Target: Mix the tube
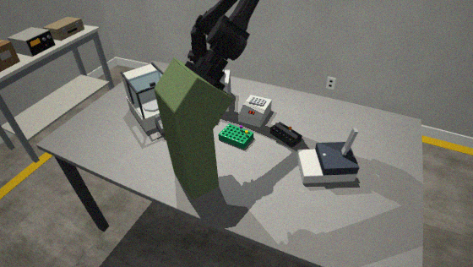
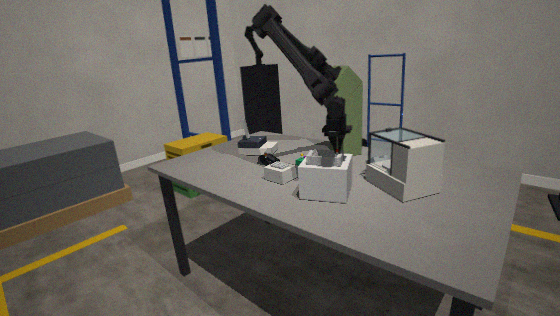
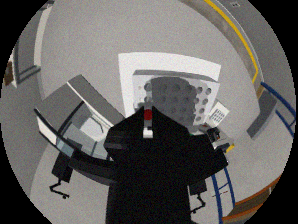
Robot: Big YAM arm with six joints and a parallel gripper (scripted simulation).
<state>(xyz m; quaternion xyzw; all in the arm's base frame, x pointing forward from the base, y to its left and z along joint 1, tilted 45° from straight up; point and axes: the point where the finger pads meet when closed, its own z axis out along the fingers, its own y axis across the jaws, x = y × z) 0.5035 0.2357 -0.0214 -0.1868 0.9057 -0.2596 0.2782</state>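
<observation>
Now: hand 20 mm above the tube B. Also, from my hand: green start key: 150 mm behind, 80 mm to the right, 110 mm below; then dry block DB: 60 mm behind, 290 mm to the right, 150 mm below; then grey shaking block: 20 mm ahead, 40 mm to the right, 30 mm below.
</observation>
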